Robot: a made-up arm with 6 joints.
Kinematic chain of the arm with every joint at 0, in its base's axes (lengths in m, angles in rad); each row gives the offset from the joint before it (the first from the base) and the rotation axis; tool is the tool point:
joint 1: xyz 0 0 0.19 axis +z
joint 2: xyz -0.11 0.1 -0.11 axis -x
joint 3: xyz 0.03 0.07 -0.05 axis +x
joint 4: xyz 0 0.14 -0.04 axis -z
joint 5: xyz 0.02 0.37 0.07 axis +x
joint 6: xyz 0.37 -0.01 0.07 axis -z
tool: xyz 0 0.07 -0.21
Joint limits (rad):
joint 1: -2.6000..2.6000
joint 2: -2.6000..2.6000
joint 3: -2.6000..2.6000
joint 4: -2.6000..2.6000
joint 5: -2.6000..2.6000
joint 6: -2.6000..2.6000
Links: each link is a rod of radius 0.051 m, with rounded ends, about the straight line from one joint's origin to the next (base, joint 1, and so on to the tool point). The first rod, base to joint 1, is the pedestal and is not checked.
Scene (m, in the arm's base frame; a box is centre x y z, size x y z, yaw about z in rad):
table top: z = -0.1
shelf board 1: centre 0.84 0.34 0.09 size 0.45 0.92 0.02 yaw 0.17
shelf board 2: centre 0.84 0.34 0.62 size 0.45 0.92 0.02 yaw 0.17
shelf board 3: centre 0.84 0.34 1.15 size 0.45 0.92 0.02 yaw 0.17
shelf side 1: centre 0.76 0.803 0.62 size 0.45 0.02 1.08 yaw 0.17
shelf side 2: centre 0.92 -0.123 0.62 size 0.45 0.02 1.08 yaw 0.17
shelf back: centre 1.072 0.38 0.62 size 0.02 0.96 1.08 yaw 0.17
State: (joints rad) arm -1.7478 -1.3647 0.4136 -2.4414 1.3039 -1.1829
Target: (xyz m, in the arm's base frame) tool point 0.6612 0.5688 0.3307
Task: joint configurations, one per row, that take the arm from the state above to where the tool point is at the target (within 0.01 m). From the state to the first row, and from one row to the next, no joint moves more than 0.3 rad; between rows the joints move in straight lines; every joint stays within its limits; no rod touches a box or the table.
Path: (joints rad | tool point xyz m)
1: -1.6929 -1.2080 0.2285 -2.1872 1.2838 -1.0746 | 0.2564 0.6604 0.2410
2: -1.6381 -1.0512 0.0434 -1.9329 1.2636 -0.9662 | 0.3322 0.6561 0.3627
3: -1.5832 -0.8945 -0.1417 -1.6787 1.2435 -0.8579 | 0.4840 0.6214 0.4040
4: -1.5284 -0.7377 -0.3268 -1.4245 1.2233 -0.7495 | 0.6612 0.5688 0.3306

